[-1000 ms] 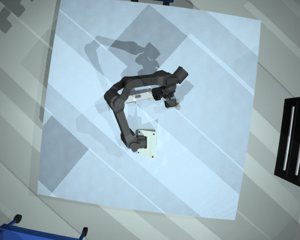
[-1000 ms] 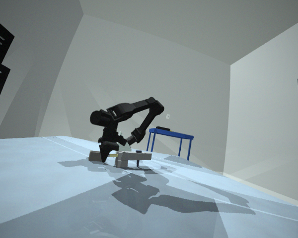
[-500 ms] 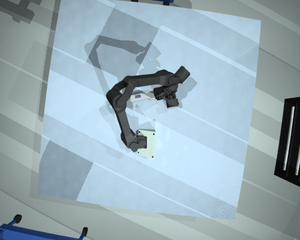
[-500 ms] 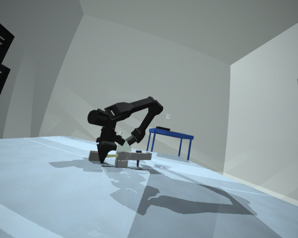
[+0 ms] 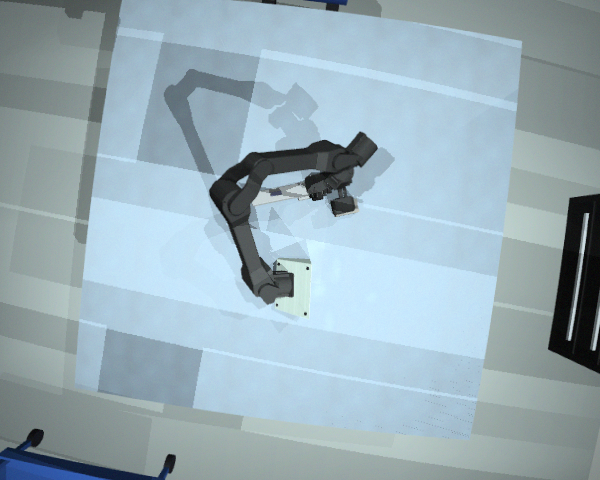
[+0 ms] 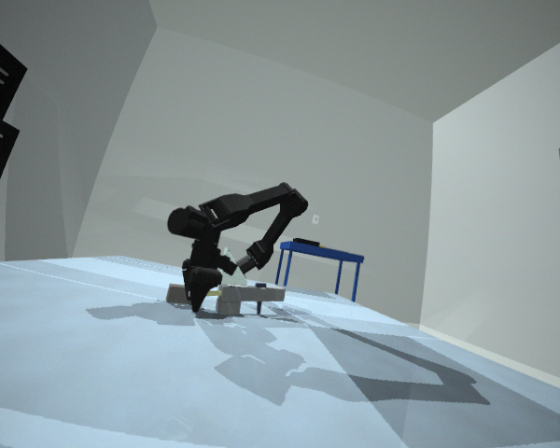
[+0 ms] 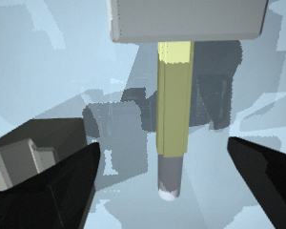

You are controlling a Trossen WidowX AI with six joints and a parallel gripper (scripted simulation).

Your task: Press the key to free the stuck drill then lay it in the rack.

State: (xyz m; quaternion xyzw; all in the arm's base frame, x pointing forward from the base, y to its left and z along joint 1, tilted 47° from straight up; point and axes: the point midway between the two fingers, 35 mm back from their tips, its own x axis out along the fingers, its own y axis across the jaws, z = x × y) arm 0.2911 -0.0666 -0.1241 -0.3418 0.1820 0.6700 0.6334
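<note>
My gripper tip is 70 mm past the rack, 30 mm to the left of it and 10 mm below it. Also, from my gripper tip: pale block fixture (150 mm to the left, 30 mm behind, 30 mm above); dark blue key (170 mm to the left, 40 mm behind, 40 mm above).
</note>
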